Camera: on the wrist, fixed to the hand. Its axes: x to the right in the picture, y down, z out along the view.
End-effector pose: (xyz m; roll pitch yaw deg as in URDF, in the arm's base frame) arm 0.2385 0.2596 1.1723 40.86 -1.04 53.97
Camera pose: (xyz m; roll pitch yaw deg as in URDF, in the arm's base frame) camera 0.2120 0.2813 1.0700 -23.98 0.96 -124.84
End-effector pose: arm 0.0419 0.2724 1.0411 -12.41 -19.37 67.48
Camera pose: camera 0.1101 0.2760 0.9576 29.49 18.37 -111.84
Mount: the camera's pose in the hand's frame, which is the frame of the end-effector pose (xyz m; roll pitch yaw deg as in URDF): 0.0001 -0.0411 -0.0997 16.85 -0.84 -179.15
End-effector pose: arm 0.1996 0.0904 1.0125 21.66 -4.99 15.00
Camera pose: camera 0.2091 0.0915 0.9051 -4.71 4.52 -163.90
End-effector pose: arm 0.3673 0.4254 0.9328 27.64 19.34 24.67
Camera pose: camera 0.3310 0.4195 0.8314 -11.19 -19.69 -154.12
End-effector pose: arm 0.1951 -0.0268 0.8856 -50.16 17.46 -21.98
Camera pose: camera 0.1477 -0.1186 0.8547 67.05 -18.65 157.91
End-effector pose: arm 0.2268 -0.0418 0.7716 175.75 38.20 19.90
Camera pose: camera 0.2665 0.0240 0.8473 -158.29 -37.30 -161.09
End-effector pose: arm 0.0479 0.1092 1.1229 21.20 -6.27 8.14
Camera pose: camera 0.0600 0.1086 1.0157 -4.23 5.79 -170.76
